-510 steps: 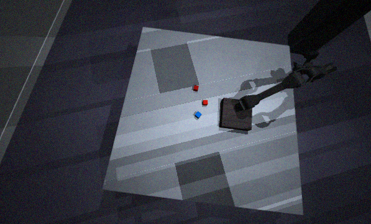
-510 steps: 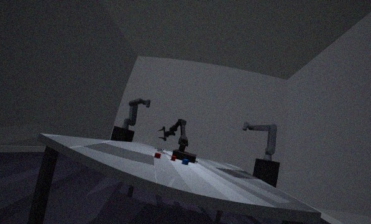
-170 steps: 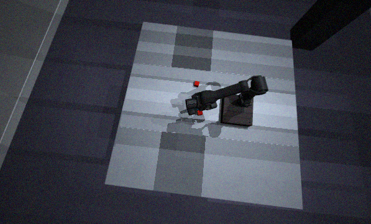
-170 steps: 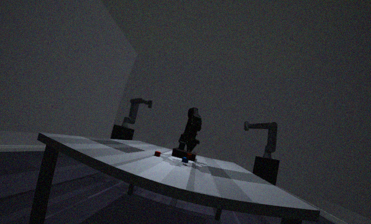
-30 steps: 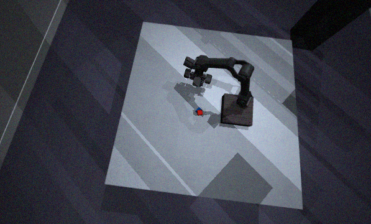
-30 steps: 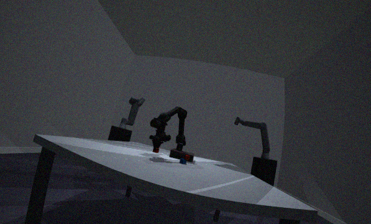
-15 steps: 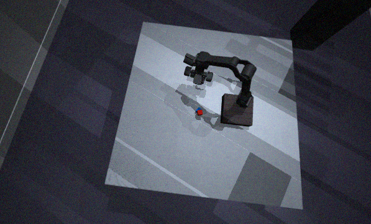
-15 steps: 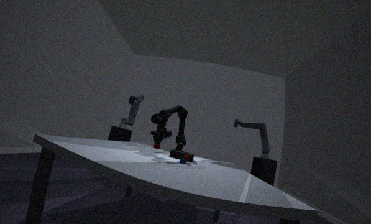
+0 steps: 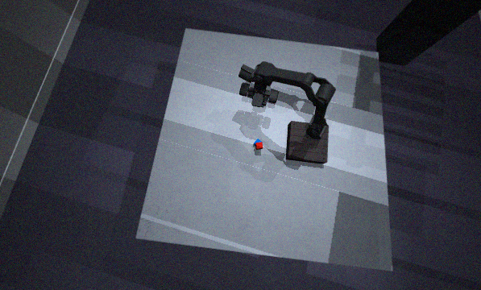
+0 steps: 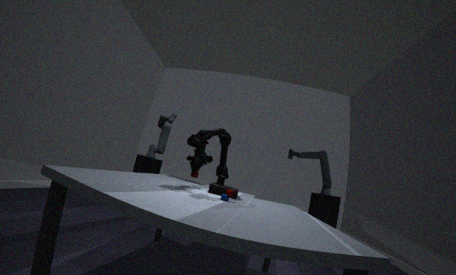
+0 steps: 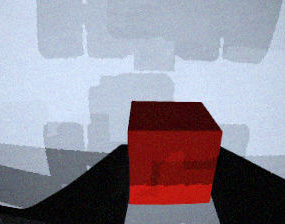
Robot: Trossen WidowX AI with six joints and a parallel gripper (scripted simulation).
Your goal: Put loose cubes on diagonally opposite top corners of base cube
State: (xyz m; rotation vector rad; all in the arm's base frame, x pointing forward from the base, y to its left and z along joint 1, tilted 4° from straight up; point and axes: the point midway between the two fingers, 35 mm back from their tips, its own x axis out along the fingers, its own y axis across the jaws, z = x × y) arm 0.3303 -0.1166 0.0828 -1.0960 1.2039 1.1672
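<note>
Right now my gripper tip is 40 mm past the blue cube, 210 mm to the right of it and 100 mm above it. The rest, counted from my gripper tip: red cube: right at my gripper tip.
</note>
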